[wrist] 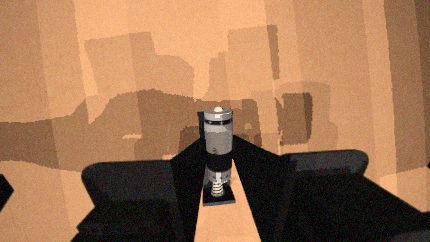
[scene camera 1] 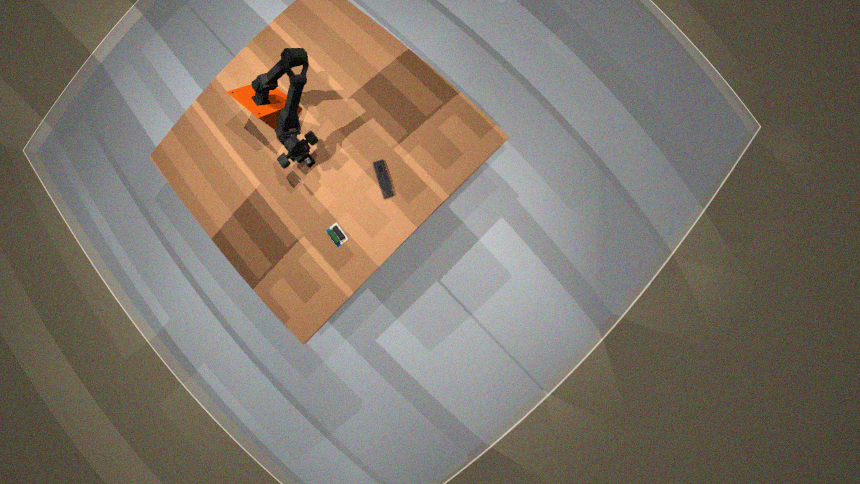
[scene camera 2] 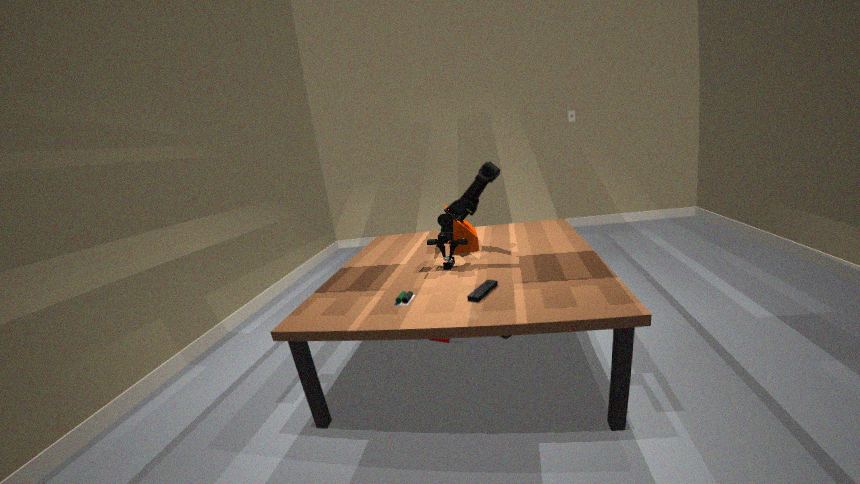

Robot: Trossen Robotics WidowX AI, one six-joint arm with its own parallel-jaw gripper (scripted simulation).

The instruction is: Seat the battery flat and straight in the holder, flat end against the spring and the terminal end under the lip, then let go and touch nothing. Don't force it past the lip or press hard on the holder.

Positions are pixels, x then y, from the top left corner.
Labels:
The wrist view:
my gripper: 218, 140
battery: 218, 125, held by my gripper

